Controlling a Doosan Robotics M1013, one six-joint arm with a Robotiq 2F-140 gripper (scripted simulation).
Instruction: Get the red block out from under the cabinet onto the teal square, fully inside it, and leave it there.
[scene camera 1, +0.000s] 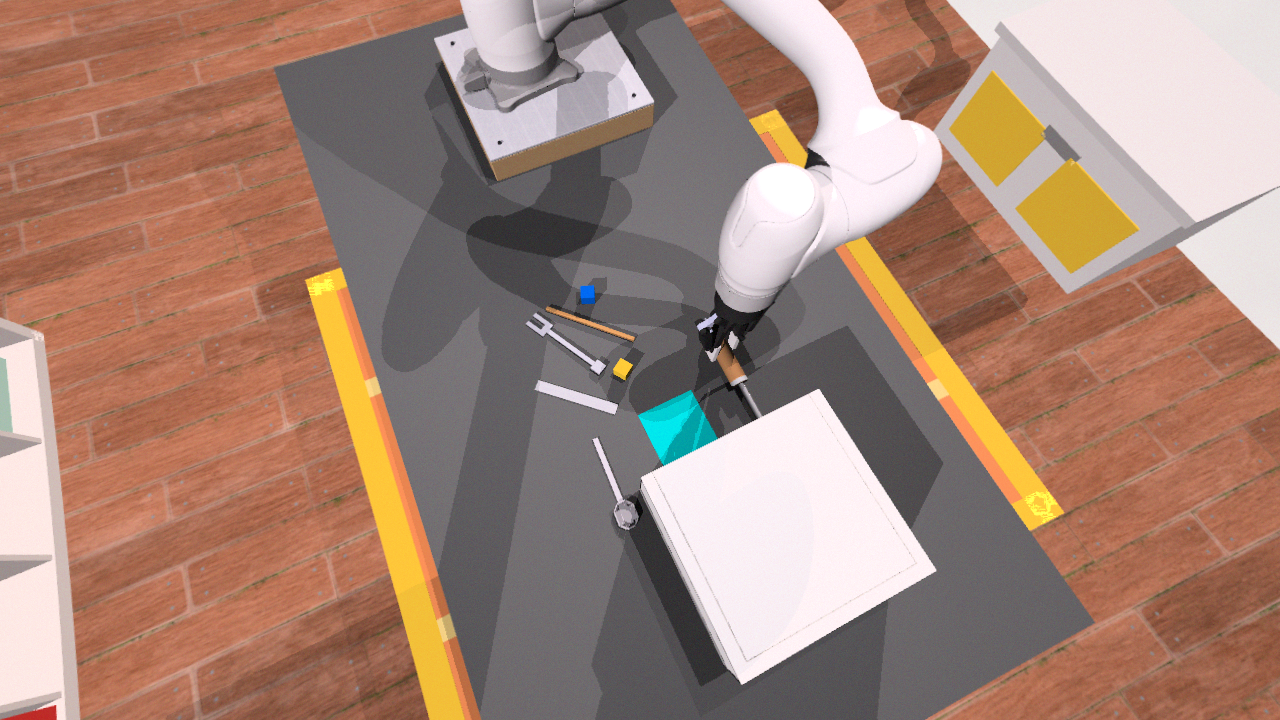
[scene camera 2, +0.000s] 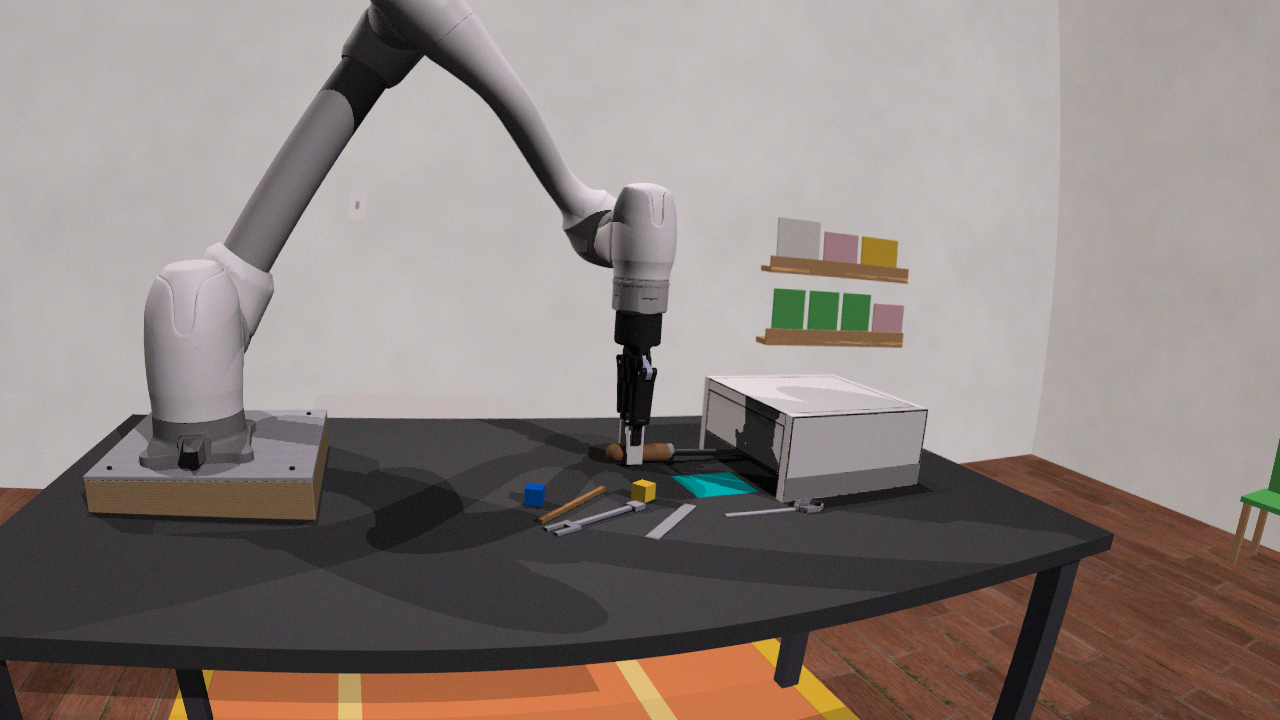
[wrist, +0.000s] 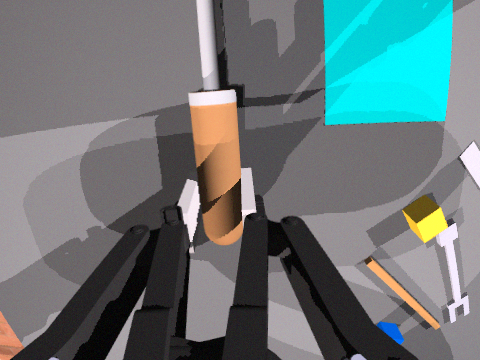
Labels:
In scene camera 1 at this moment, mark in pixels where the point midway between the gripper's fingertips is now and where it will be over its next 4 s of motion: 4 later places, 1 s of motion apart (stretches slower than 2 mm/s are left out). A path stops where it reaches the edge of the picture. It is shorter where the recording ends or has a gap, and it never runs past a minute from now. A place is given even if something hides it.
My gripper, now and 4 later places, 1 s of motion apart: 719, 350; 732, 372; 732, 378; 703, 394; 697, 391

